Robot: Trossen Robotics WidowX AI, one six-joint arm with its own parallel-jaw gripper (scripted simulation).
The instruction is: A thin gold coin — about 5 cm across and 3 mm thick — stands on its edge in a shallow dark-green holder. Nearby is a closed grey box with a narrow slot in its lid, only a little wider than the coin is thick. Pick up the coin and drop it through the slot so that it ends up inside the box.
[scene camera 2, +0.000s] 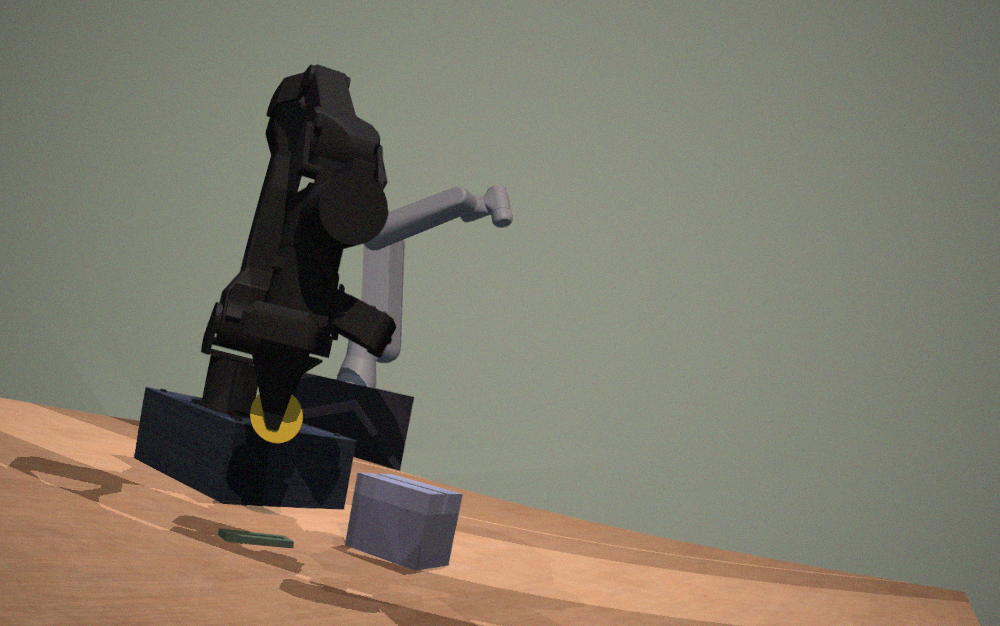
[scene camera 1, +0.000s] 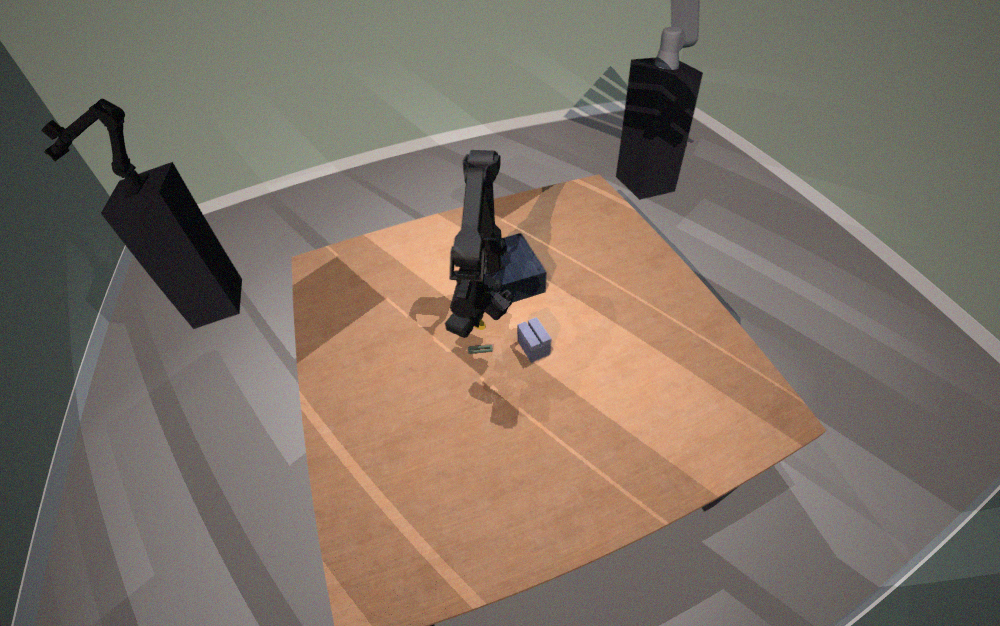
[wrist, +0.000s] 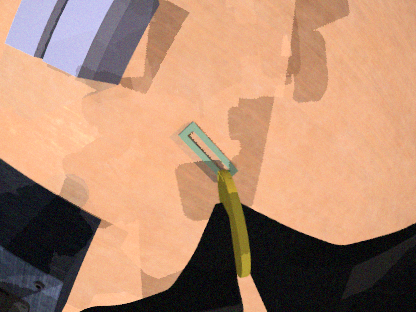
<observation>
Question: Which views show the gripper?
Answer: Scene camera 2, scene camera 1 and the wrist view: all of them.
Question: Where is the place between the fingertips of the gripper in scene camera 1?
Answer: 477,325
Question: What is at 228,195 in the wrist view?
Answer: A gold coin.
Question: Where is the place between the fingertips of the gripper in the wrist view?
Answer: At 226,209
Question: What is the gripper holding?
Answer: A gold coin.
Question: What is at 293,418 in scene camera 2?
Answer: A gold coin.
</observation>
